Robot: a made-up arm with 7 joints.
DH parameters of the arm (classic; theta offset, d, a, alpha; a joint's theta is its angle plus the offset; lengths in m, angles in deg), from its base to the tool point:
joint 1: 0 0.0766 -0.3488 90
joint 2: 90 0.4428 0.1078 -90
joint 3: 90 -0.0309 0.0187 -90
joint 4: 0 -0.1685 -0.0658 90
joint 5: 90 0.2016 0.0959 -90
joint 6: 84.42 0 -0.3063 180
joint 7: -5.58 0.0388 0.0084 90
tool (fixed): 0 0.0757 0 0
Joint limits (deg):
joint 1: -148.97..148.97
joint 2: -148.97..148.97
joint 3: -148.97..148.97
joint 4: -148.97..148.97
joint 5: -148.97..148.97
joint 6: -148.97..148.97
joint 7: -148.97..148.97
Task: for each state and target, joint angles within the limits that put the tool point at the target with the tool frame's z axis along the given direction. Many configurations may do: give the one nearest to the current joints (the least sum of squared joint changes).
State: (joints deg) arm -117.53 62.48 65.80 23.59 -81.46 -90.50 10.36
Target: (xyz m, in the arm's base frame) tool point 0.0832 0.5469 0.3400 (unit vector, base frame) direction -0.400 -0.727 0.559
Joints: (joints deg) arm -117.42 31.68 87.36 4.85 -67.25 -104.11 -11.40
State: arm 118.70 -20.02 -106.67 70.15 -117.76 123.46 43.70
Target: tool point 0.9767 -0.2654 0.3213 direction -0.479 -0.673 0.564
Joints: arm 92.96 -10.19 -105.31 56.41 -143.41 97.68 57.24
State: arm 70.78 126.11 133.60 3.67 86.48 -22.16 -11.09
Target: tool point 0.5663 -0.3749 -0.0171 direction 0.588 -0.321 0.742
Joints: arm 58.89 127.54 148.97 36.48 86.44 -30.14 -31.73
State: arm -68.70 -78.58 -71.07 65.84 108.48 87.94 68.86
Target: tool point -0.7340 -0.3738 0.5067 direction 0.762 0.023 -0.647
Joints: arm -48.17 -73.04 -97.60 73.68 127.98 78.42 79.61
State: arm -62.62 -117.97 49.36 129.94 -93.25 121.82 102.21
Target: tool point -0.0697 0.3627 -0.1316 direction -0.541 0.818 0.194
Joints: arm -87.22 -118.04 96.35 136.05 -130.09 128.24 77.24
